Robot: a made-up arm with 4 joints.
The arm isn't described. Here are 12 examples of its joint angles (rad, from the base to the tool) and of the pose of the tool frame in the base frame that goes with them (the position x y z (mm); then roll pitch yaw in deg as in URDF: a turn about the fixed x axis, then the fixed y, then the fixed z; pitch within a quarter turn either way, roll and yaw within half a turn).
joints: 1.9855 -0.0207 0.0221 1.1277
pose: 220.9 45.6 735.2 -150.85 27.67 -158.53
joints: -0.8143 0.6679 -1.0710 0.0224
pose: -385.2 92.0 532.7 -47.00 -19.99 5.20
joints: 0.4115 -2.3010 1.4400 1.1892
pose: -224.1 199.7 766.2 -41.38 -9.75 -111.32
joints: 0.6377 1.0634 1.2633 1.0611
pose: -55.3 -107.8 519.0 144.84 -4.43 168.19
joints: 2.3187 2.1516 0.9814 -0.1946
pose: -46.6 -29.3 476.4 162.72 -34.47 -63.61
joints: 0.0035 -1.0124 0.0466 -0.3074
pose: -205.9 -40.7 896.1 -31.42 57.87 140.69
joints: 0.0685 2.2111 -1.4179 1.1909
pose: -323.4 127.5 482.8 -21.85 -28.81 24.45
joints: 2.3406 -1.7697 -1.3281 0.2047
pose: -1.7 -118.9 896.6 157.23 36.72 99.24
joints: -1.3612 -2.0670 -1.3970 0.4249
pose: -18.2 322.8 847.5 141.66 18.94 -114.77
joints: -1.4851 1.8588 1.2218 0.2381
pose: -89.5 172.3 466.5 147.90 -25.23 62.73
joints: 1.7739 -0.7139 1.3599 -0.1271
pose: 17.4 38.2 836.3 -43.19 15.85 -53.29
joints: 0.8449 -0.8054 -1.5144 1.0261
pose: -165.2 -155.7 845.3 173.87 32.40 28.68
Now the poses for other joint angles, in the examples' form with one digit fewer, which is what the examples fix.
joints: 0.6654 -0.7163 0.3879 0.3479
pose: -71 -113 867 -72.9 55.4 -171.2
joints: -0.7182 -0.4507 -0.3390 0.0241
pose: -359 5 795 -84.0 35.7 50.6
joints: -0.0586 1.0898 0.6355 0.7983
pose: -201 -76 471 -178.7 -25.3 117.6
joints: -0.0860 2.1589 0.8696 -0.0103
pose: -160 151 458 148.9 -35.5 164.3
